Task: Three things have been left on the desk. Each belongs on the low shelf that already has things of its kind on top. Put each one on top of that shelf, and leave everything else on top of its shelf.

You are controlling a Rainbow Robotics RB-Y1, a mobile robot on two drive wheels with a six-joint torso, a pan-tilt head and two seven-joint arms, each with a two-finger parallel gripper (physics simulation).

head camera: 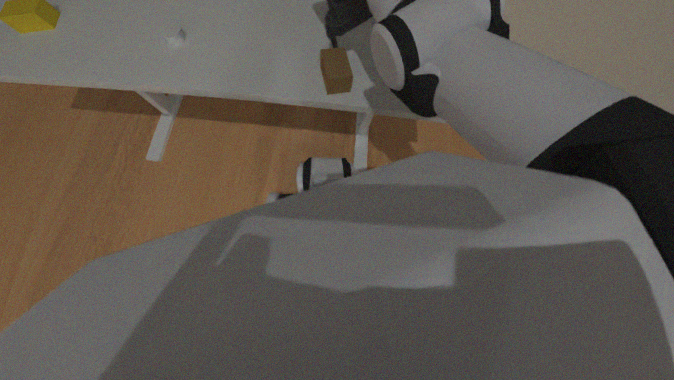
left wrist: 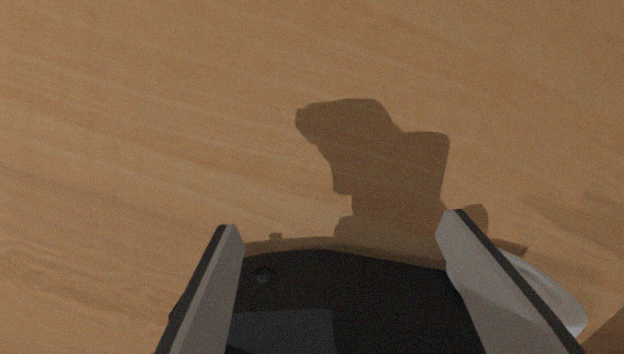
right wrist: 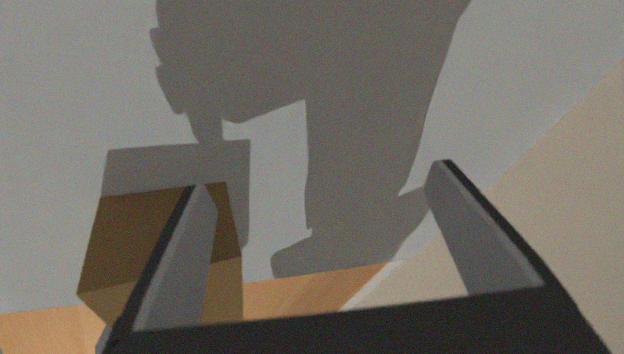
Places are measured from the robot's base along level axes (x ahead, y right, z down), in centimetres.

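Where they show: left gripper, fingertip midpoint: [left wrist: 338,229]; right gripper, fingertip midpoint: [head camera: 356,40] [right wrist: 320,187].
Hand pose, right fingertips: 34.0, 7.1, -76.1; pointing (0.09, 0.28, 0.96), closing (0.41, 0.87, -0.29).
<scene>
Each offset is from my right fingertips to the centre of the thing, as dx, dy, dz. "spot": to the spot under its first point. Level surfaces: height alone.
A brown block @(-8.3, -5.2, +1.6) [head camera: 336,71] [right wrist: 125,235] rests near the front edge of the light grey desk @(dz +4.1) [head camera: 250,60] [right wrist: 55,100]. A yellow block @(+12.1, -89.7, +1.8) [head camera: 30,16] is at the top left of the head view, and a small white object @(+4.5, -48.1, +2.9) [head camera: 176,38] lies between the two blocks. My right gripper [right wrist: 320,187] is open and empty above the desk. In the right wrist view, its left finger covers part of the brown block, and the other finger is clear of it. My left gripper [left wrist: 338,229] is open and empty above the wooden floor. The low shelves do not show.
Desk legs [head camera: 361,142] [head camera: 162,135] stand below the front edge, on the wooden floor @(dz +76.1) [head camera: 100,175] [left wrist: 125,125]. A beige surface [head camera: 575,35] [right wrist: 575,175] lies beyond the desk at the right. A white and black robot part @(spot: -27.4, -7.1, +20.9) [head camera: 327,170] shows below the desk edge. My arm's shadow falls on the desk.
</scene>
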